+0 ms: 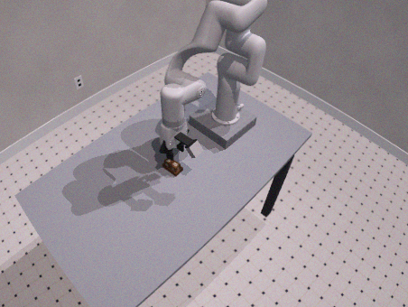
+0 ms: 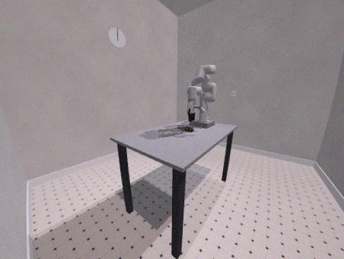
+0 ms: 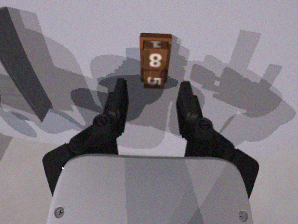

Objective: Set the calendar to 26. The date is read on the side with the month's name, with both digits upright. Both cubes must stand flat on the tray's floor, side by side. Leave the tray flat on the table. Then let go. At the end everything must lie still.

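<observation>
Now: the brown cube 9 cm below my hand. Also, from my hand: brown wooden tray (2 cm to the right, 11 cm below).
</observation>
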